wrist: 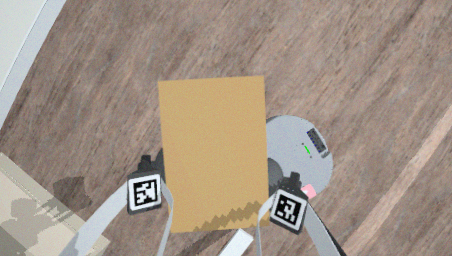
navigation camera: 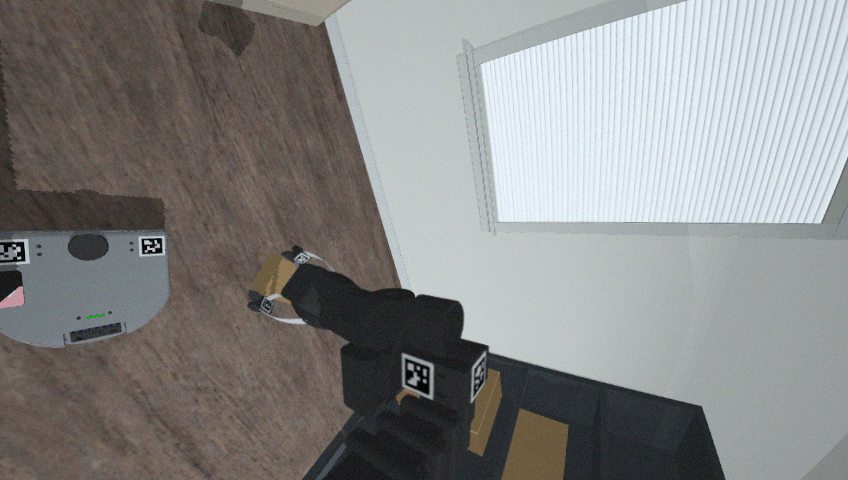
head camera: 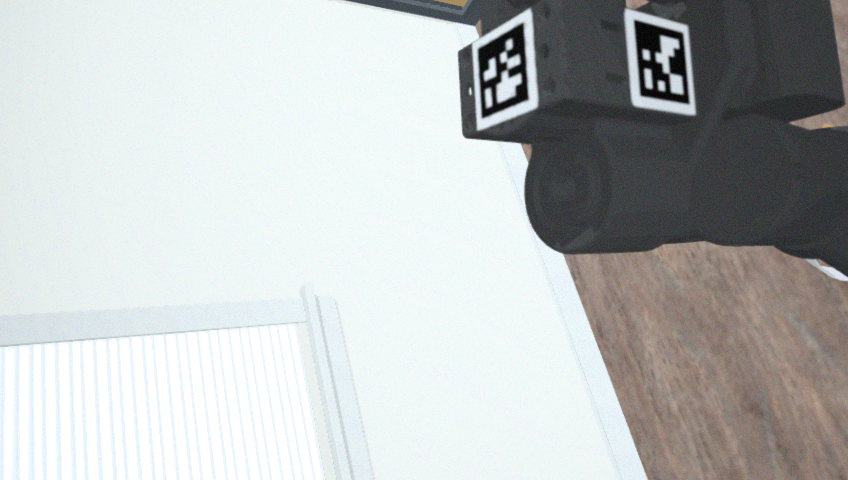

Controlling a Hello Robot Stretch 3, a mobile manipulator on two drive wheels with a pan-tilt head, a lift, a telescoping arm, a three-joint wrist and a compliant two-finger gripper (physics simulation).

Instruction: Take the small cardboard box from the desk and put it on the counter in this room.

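Where they show: gripper, between the fingertips: [wrist: 220,168] [navigation camera: 273,275]; robot's base, origin of its link: [navigation camera: 89,245].
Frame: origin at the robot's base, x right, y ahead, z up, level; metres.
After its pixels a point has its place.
The small cardboard box [navigation camera: 272,278] {x 0.183, y -0.017, z 0.863 m} [wrist: 215,130] {x 0.234, y -0.043, z 0.865 m} is held in my gripper [navigation camera: 273,276] {x 0.207, y -0.022, z 0.812 m} [wrist: 220,168] {x 0.207, y -0.022, z 0.812 m}, with one fingertip pressed on each side. In the wrist view its flat tan face covers the middle, above the wooden floor. In the navigation view it hangs beyond the wrist, between my base and the wall. In the head view the dark wrist [head camera: 648,184] {x 0.171, y -0.020, z 1.140 m} shows at upper right, and the box is out of sight. No surface that I can tell to be the desk or the counter shows.
A dark compartment unit [navigation camera: 642,416] {x 1.823, y -1.069, z 1.659 m} [head camera: 440,14] {x 1.767, y -0.900, z 0.160 m} with cardboard boxes [navigation camera: 538,443] {x 1.351, y -1.106, z 1.126 m} stands beside the arm. A white wall [head camera: 238,178] {x 1.521, y -0.254, z 0.931 m} [navigation camera: 428,261] {x 1.491, y -0.184, z 0.319 m} has a window [head camera: 160,410] {x 1.301, y 0.233, z 1.148 m} [navigation camera: 654,130] {x 1.212, y 0.436, z 1.491 m}. Beige furniture [navigation camera: 279,7] {x 0.554, y 1.081, z 0.075 m} [wrist: 15,175] {x 0.619, y 1.107, z 0.058 m} shows at the edges. My base [navigation camera: 119,279] {x 0.055, y -0.095, z 0.160 m} [wrist: 300,135] {x 0.061, y -0.197, z 0.160 m} is nearby.
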